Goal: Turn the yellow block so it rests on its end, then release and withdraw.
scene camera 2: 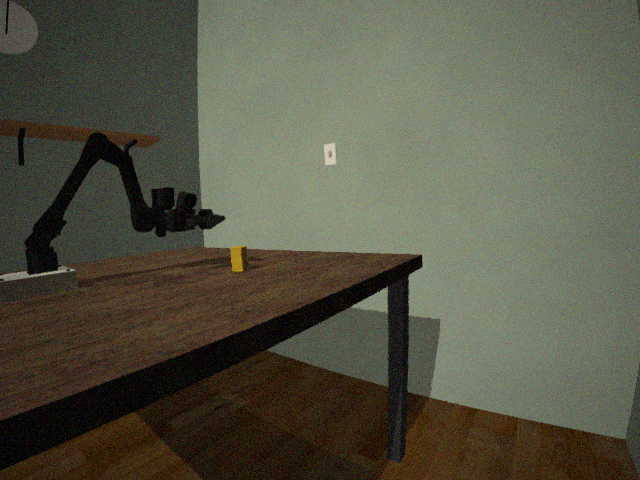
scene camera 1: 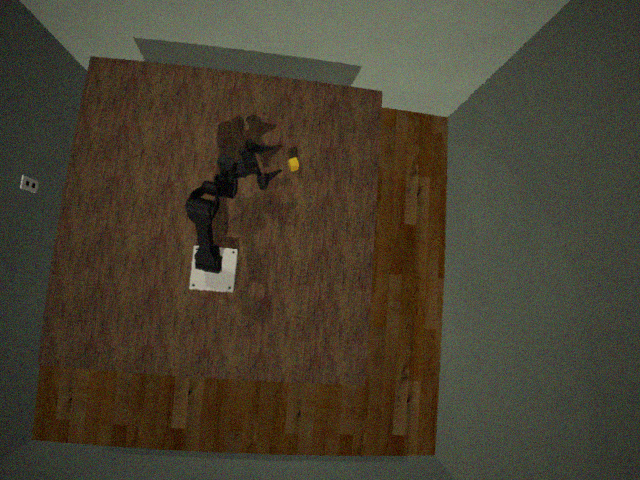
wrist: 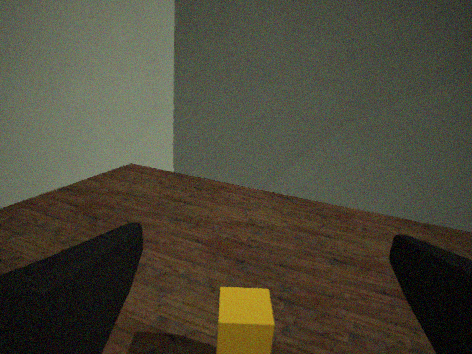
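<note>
The yellow block stands upright on its narrow end on the brown table. It is taller than it is wide in scene camera 2, and its shadow falls beside it. In the wrist view its top face and the upper part of one side show at the bottom edge; its lower part is cut off. My gripper is open and empty. It is roughly level, higher than the block's top and set back towards the arm, apart from the block.
The arm's white base plate is on the table. The table's far corner shows in the wrist view. A wooden shelf is on the wall behind the arm in scene camera 2. Walls stand beyond the table.
</note>
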